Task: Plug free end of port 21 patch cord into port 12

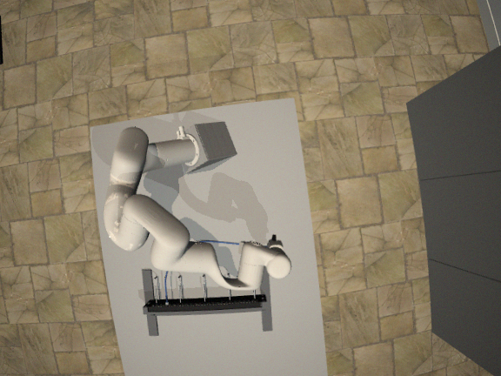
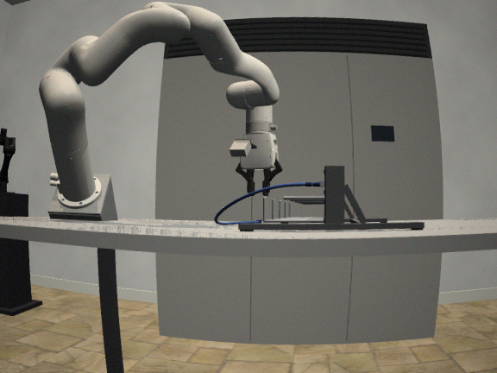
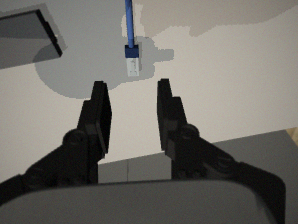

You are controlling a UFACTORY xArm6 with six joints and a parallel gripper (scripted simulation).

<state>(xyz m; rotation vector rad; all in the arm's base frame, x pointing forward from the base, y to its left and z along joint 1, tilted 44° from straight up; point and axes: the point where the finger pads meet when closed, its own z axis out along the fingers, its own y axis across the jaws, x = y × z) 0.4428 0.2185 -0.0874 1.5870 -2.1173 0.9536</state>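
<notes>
Right now the plug is 1 cm ahead of my hand, 2 cm to the left of it and 9 cm below it.
</notes>
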